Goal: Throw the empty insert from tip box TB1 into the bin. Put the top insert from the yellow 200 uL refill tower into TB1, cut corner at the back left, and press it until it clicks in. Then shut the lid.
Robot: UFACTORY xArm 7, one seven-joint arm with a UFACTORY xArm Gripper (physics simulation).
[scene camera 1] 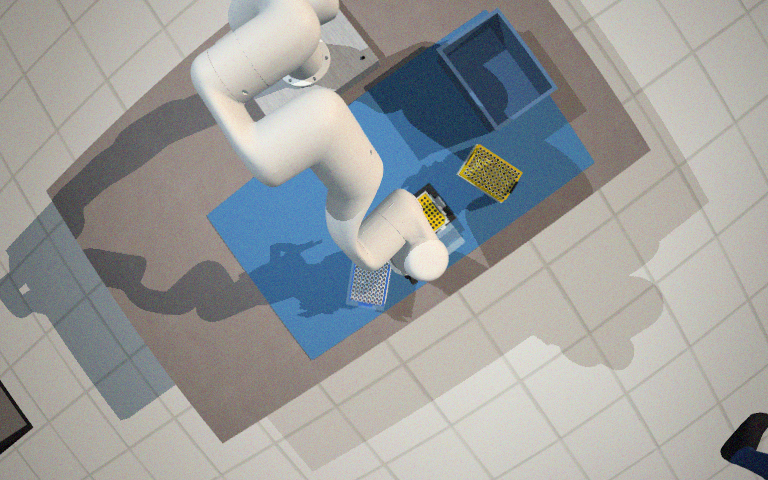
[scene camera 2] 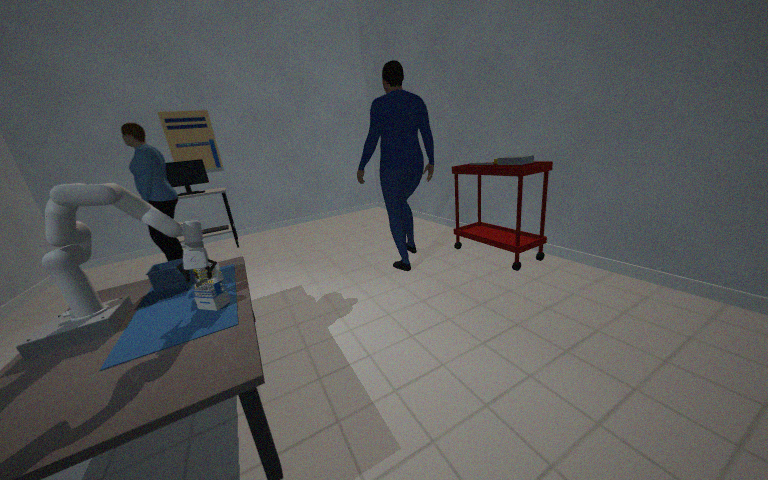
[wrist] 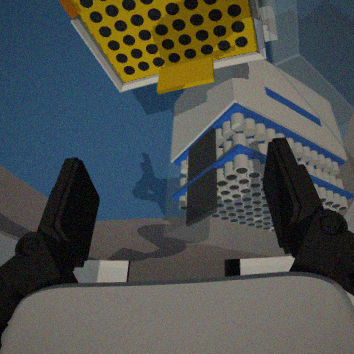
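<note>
TB1 stands open near the middle of the blue mat, partly under the arm in scene camera 1. A yellow insert with dark, empty holes sits in it. Its clear lid is folded back. The yellow refill tower, tips on top, stands at a slant beyond TB1. The blue bin is at the mat's far corner. My gripper is open and empty, above the mat's edge; the arm mostly hides it in scene camera 1.
A white and blue refill tower stands close by; in the wrist view it lies partly behind the right finger. The blue mat lies on the brown table. Two people and a red cart are beyond the table.
</note>
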